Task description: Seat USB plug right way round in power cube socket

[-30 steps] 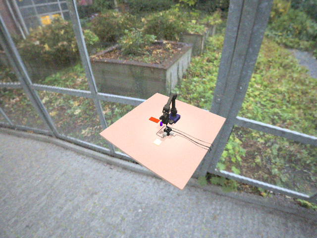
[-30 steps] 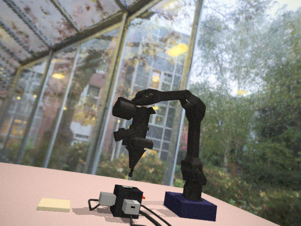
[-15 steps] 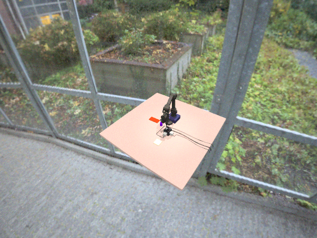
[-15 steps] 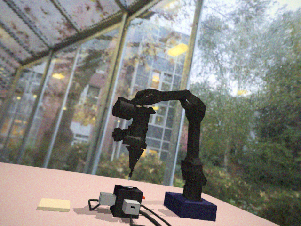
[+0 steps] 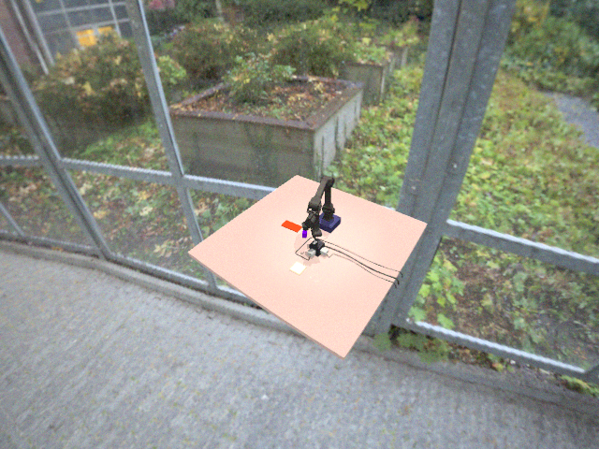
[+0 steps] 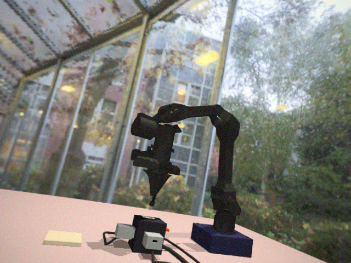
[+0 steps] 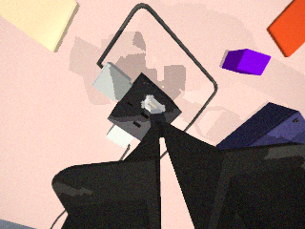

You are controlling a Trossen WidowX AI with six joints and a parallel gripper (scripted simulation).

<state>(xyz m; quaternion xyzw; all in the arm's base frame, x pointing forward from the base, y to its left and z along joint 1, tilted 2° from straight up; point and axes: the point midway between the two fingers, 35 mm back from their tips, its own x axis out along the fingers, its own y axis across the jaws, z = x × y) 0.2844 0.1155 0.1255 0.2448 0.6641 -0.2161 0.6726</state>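
Now: the grey USB plug 2 cm below my gripper tip. Also, from my gripper tip: purple block (6 cm behind, 16 cm to the right, 11 cm below); then pale yellow pad (20 cm ahead, 4 cm to the left, 13 cm below); then socket (7 cm below).
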